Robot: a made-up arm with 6 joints.
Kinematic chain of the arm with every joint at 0, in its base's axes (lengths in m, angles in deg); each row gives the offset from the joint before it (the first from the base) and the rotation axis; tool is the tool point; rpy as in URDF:
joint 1: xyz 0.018 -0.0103 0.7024 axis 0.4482 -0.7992 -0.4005
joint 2: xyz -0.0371 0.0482 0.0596 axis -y
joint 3: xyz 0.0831 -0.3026 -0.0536 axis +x
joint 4: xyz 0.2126 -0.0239 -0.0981 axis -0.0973 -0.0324 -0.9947
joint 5: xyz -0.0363 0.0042 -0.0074 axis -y
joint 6: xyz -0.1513 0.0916 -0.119 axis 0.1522 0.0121 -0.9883
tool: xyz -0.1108 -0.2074 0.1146 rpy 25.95 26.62 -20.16
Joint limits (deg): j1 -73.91..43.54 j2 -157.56..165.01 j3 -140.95..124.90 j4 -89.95..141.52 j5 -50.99..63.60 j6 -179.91..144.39
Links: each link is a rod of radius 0.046 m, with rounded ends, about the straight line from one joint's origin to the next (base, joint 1, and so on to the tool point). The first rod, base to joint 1, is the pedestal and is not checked.
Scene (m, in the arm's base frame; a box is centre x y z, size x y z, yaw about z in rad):
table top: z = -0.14
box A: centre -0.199 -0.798 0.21 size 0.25 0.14 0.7 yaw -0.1
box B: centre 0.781 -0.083 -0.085 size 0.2 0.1 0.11 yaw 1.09
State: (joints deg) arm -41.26 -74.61 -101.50 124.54 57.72 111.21
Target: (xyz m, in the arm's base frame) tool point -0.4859 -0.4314 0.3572
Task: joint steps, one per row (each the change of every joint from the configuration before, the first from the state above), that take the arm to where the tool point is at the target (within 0.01 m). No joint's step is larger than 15 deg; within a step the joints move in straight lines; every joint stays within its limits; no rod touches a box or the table.
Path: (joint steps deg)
1: 10.77 4.34 -0.07 -3.14 -13.42 3.67
2: 10.77 4.33 -0.06 -3.14 -13.43 3.68
3: 10.77 4.34 -0.07 -3.14 -13.42 3.67
4: 10.77 4.33 -0.07 -3.14 -13.43 3.68
5: 10.77 4.34 -0.07 -3.13 -13.42 3.67
6: -7.81 -7.25 11.85 -4.57 6.52 -6.54
7: -7.81 -7.25 11.85 -4.56 6.53 -6.54
8: -7.82 -7.24 11.84 -4.56 6.53 -6.54
9: -7.81 -7.25 11.85 -4.56 6.52 -6.54

